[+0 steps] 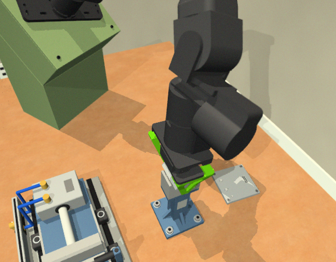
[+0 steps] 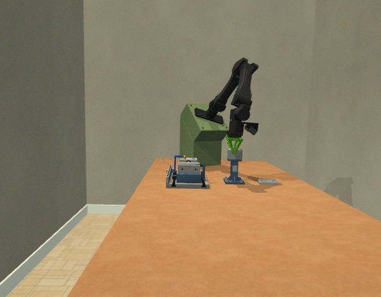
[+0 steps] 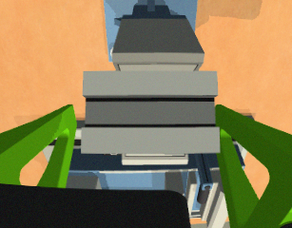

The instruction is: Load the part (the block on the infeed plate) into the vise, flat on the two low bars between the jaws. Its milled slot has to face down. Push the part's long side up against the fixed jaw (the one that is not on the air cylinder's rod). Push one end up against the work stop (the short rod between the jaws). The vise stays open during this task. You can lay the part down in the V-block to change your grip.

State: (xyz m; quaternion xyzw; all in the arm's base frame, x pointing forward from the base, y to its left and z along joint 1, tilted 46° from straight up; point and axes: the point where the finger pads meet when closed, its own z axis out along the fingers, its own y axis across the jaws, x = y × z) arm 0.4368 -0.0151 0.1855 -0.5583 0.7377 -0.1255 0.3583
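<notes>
The grey part is 10 mm to the left of my hand and 10 mm above it. The rest, counted from my hand: moving jaw: 210 mm to the right, 80 mm below, 10 mm ahead; work stop: 170 mm to the right, 60 mm below, 50 mm ahead; white cylinder rod: 210 mm to the right, 80 mm below, 40 mm behind.
</notes>
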